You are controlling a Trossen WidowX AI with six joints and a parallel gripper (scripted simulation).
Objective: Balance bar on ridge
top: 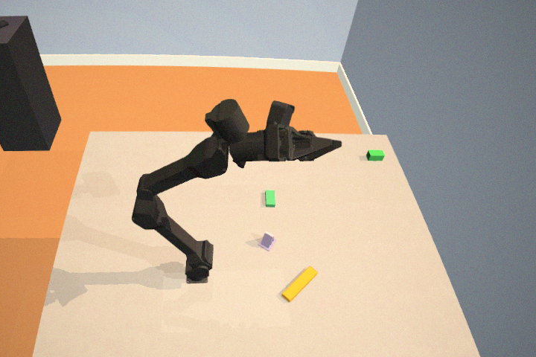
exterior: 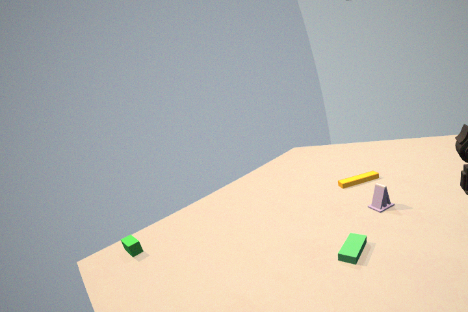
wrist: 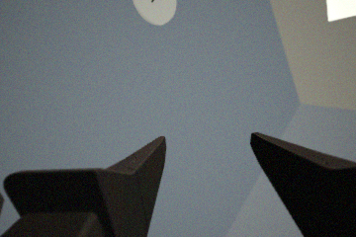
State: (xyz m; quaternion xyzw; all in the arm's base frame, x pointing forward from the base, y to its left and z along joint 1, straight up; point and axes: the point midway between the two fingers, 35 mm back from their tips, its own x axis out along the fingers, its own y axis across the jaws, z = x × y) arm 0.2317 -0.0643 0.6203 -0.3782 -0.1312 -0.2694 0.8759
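My gripper tip is 63 cm above the yellow bar, 6 cm short of it and 2 cm to the right of it. Also, from my gripper tip: small green cube: 62 cm below, 58 cm to the left, 48 cm ahead; then flat green block: 63 cm below, 36 cm to the left.
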